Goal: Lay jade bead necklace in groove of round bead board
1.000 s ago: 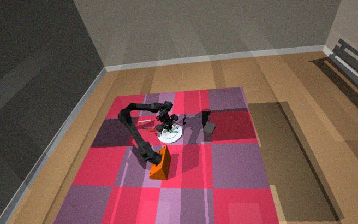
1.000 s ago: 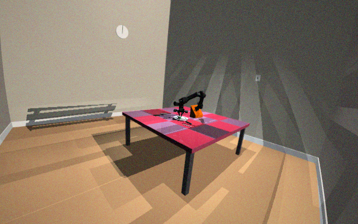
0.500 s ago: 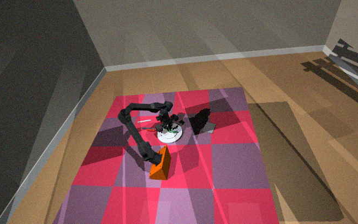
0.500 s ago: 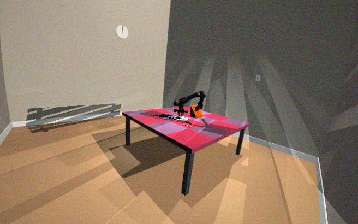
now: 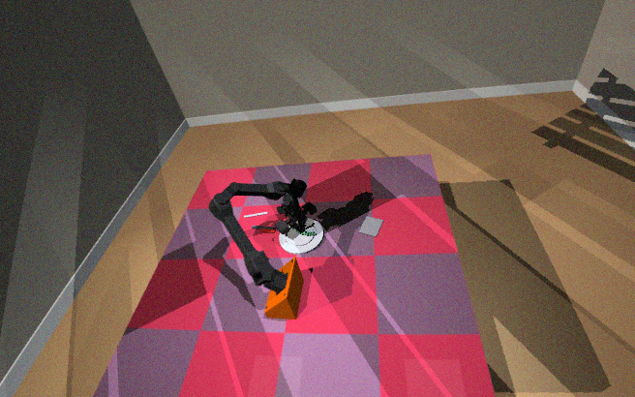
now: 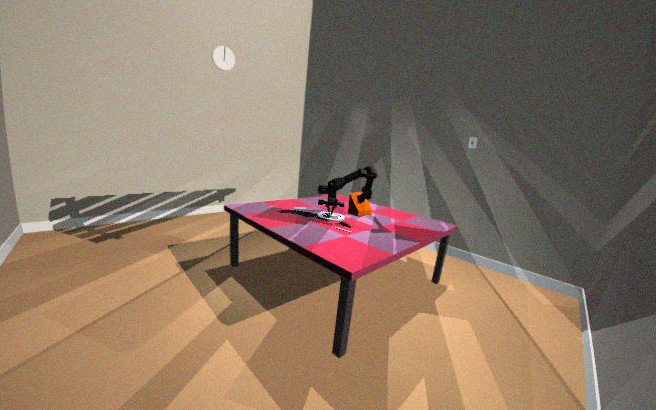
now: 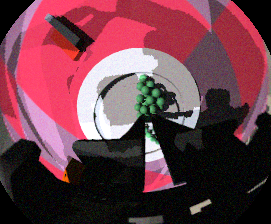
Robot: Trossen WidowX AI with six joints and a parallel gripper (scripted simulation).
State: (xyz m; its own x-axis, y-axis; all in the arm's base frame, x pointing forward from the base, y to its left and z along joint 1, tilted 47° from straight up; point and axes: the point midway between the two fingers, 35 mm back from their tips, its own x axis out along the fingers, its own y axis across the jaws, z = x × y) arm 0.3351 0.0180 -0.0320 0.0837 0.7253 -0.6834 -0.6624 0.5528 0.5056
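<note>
The round white bead board is 20 mm behind my gripper tip and 10 mm below it. Round my gripper tip: red-handled tool 170 mm to the left, 30 mm ahead, 20 mm below; then flat grey pad 310 mm to the right, 20 mm below, 20 mm ahead; then thin white rod 240 mm to the left, 130 mm ahead, 20 mm below.
</note>
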